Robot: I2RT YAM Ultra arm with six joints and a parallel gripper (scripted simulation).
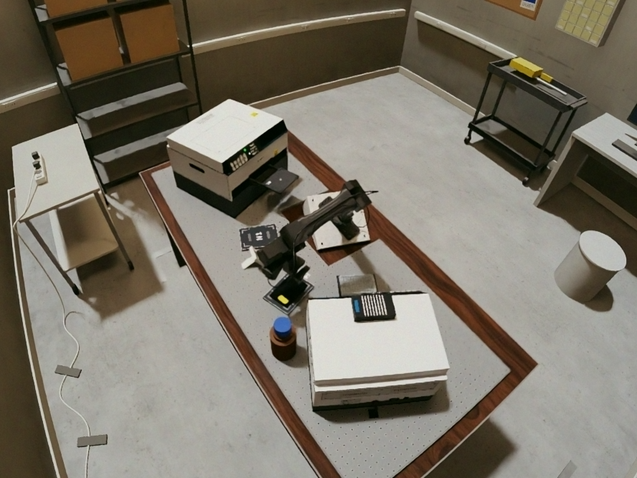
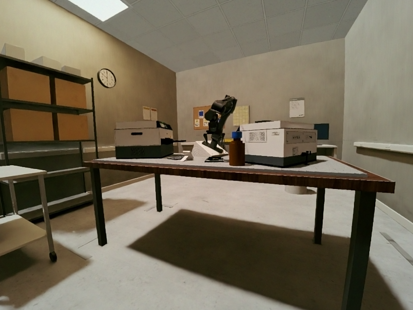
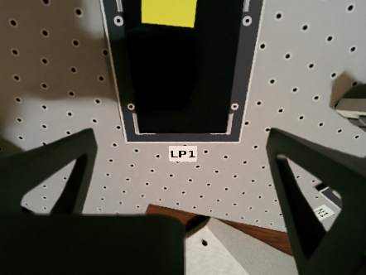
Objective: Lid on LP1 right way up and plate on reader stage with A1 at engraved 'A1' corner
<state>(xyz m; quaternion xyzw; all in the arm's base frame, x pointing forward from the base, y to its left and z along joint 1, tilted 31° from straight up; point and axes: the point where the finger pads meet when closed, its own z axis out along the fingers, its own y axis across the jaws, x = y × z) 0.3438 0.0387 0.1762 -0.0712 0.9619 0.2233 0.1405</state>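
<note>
My hand is 17 cm past the well plate, 18 cm to the right of it and 2 cm above it. The rest, counted from my hand: label 10 cm behind, 2 cm to the right, 11 cm below.
</note>
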